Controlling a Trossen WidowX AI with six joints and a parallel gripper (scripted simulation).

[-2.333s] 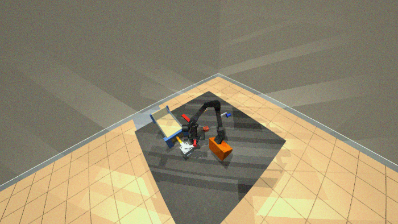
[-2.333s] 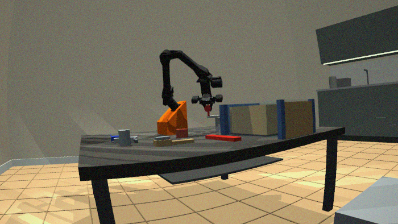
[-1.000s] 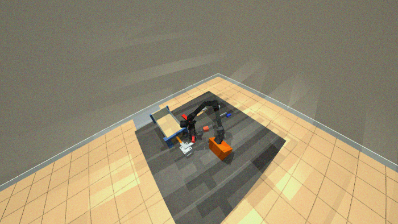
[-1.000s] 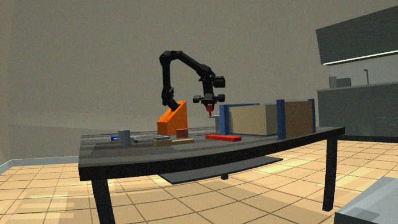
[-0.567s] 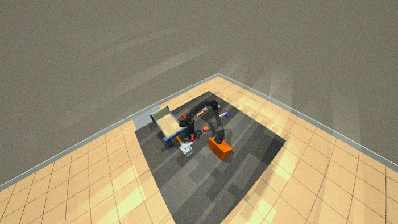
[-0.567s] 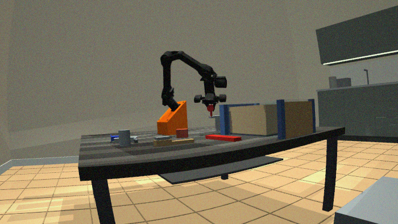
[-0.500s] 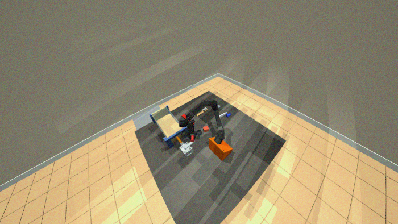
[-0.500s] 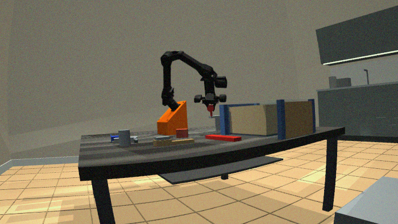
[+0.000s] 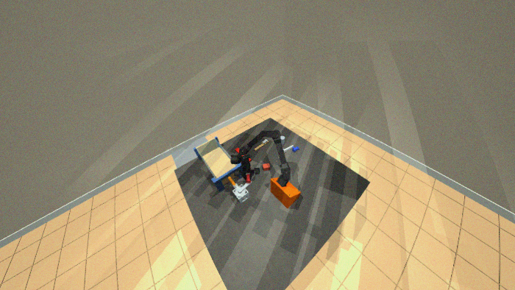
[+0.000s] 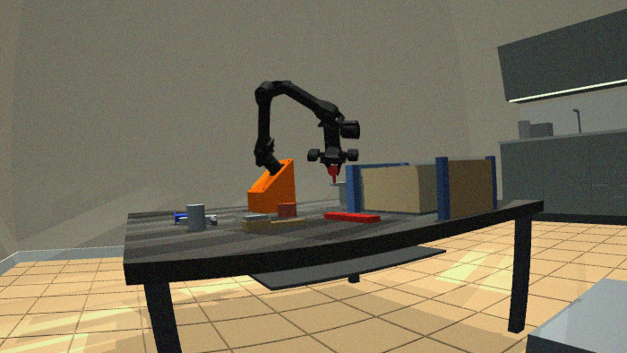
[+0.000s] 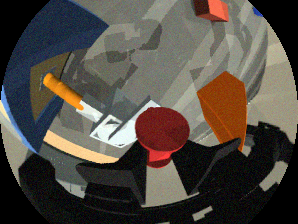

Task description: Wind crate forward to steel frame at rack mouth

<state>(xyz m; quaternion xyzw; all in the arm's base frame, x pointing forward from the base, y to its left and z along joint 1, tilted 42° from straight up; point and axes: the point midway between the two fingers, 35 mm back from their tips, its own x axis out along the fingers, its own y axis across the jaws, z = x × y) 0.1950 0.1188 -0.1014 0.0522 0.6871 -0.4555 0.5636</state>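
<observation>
Now: the grey winch 100 mm below my gripper tip, 80 mm to the left of it and 20 mm behind it. Round my gripper tip: wooden-handled tool (380 mm to the right, 340 mm ahead, 110 mm below); then clear-panelled cubby (400 mm ahead, 100 mm to the left, 10 mm below); then flat red bar (360 mm ahead, 150 mm to the right, 120 mm below).
</observation>
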